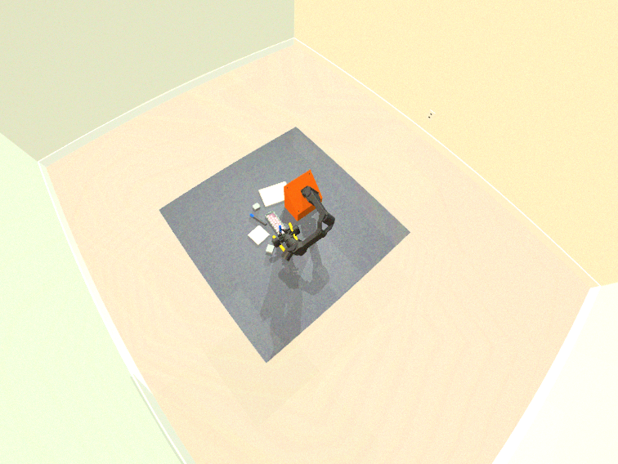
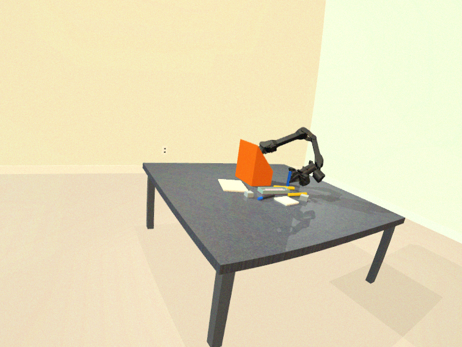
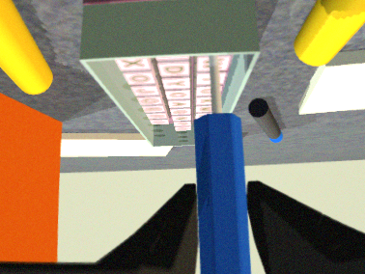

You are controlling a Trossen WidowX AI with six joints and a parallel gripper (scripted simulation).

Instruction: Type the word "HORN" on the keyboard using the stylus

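My gripper tip is 21 cm to the left of the blue-tipped pen, 7 cm above it and 6 cm short of it. Round my gripper tip: white pad 12 cm ahead, 9 cm to the right, 7 cm below; stylus 1 cm below; grey block 28 cm to the right, 6 cm below.
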